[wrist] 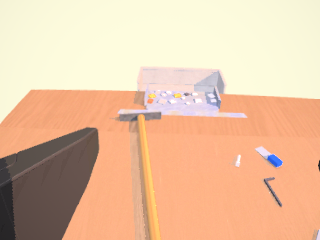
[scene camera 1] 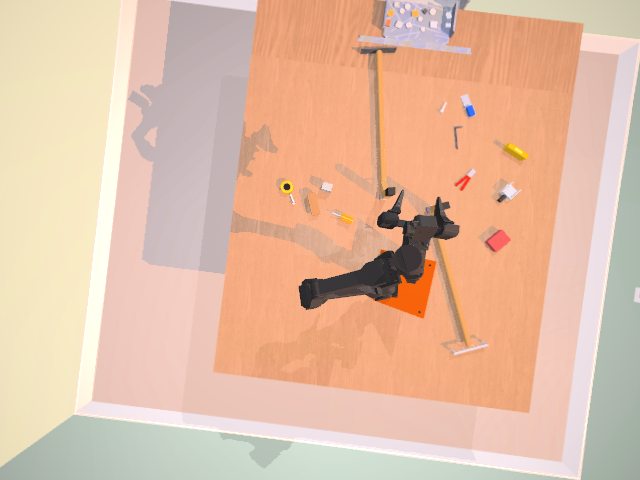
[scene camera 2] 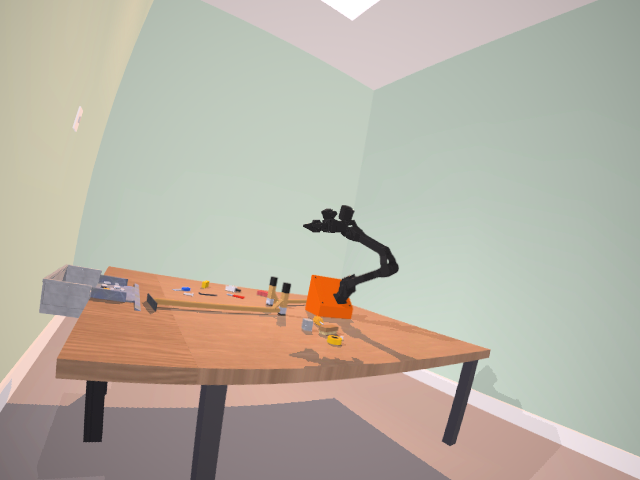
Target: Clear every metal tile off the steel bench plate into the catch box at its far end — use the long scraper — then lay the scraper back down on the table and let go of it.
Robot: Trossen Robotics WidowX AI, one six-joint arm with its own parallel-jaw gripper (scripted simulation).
Labels:
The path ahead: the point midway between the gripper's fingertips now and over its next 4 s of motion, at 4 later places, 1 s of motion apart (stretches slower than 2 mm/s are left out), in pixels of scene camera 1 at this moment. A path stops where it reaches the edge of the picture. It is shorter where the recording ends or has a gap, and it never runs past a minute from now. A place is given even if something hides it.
My gripper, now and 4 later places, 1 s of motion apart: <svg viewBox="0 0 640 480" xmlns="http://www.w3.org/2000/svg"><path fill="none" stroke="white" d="M420 193L420 163L416 139L403 130L386 134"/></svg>

